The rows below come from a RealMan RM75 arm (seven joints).
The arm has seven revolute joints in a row. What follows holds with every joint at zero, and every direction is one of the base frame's. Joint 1 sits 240.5 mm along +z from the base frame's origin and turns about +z. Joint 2 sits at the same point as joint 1 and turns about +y. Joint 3 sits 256 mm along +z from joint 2 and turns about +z. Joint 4 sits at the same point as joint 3 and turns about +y. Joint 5 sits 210 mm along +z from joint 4 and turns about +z. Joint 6 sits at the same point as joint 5 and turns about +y. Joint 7 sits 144 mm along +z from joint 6 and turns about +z. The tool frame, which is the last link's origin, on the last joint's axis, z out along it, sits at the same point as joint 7; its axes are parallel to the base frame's.
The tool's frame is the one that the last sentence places.
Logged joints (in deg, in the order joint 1, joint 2, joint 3, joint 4, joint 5, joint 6, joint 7), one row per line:
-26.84 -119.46 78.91 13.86 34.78 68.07 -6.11
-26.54 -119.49 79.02 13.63 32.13 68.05 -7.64
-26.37 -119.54 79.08 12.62 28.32 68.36 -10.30
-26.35 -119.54 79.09 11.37 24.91 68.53 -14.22
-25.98 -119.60 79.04 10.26 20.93 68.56 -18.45
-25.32 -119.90 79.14 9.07 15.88 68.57 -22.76
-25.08 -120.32 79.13 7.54 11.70 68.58 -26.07
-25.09 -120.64 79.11 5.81 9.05 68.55 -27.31
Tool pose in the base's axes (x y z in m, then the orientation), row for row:
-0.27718 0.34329 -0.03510 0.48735 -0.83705 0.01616 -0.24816
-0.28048 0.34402 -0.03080 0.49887 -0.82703 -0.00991 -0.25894
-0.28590 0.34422 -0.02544 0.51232 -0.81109 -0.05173 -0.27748
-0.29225 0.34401 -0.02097 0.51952 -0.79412 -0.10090 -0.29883
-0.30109 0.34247 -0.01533 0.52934 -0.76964 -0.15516 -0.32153
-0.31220 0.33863 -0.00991 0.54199 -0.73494 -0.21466 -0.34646
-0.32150 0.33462 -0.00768 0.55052 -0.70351 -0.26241 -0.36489
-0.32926 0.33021 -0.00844 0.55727 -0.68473 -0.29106 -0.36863
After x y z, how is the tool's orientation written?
As a quaternion, w x y z.
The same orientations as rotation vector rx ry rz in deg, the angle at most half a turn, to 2 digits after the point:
-116.63 2.25 -34.58
-114.65 -1.37 -35.90
-111.79 -7.13 -38.24
-109.11 -13.86 -41.06
-105.30 -21.23 -43.99
-100.01 -29.21 -47.15
-95.39 -35.58 -49.48
-92.58 -39.35 -49.84

